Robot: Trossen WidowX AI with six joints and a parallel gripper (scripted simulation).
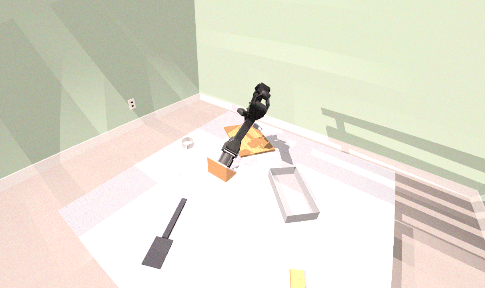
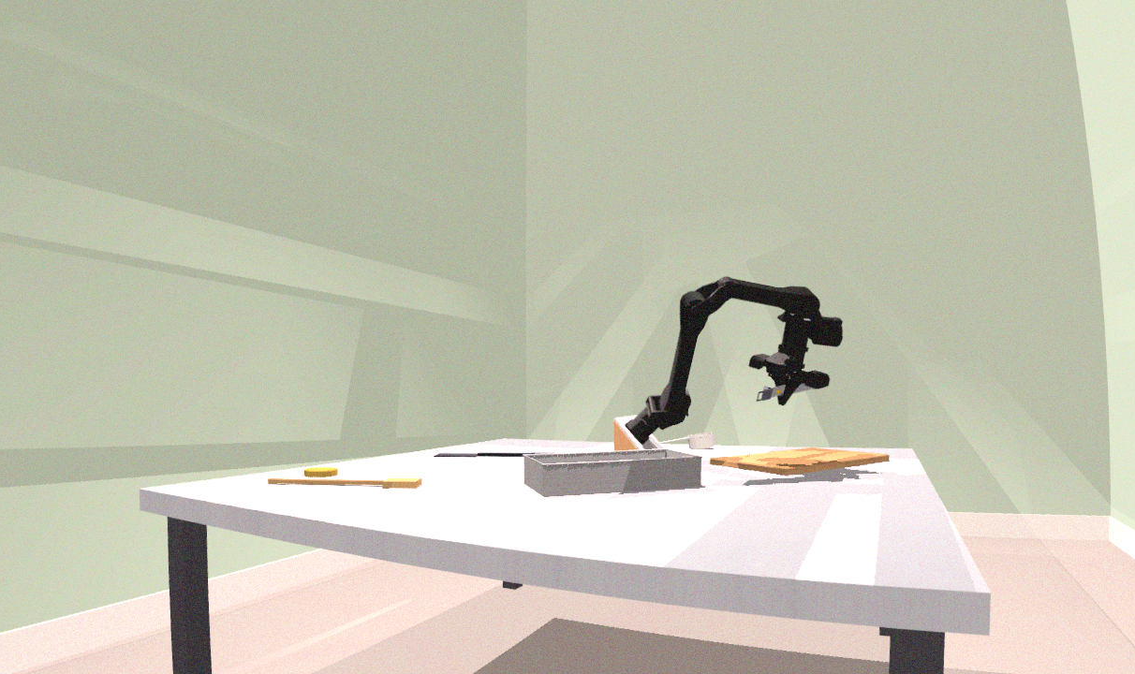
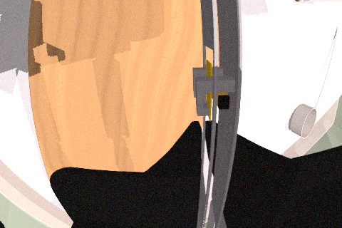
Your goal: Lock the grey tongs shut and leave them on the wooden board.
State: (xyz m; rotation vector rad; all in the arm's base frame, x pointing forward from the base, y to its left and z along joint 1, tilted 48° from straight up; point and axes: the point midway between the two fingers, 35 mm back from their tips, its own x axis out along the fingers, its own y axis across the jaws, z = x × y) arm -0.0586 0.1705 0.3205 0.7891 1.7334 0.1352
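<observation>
My gripper tip is now 4 cm to the right of the wooden board and 13 cm above it. From my gripper tip the other things lie so: dark spatula 5 cm ahead, 76 cm to the right, 13 cm below; grey roasting tin 42 cm ahead, 29 cm to the right, 11 cm below.
</observation>
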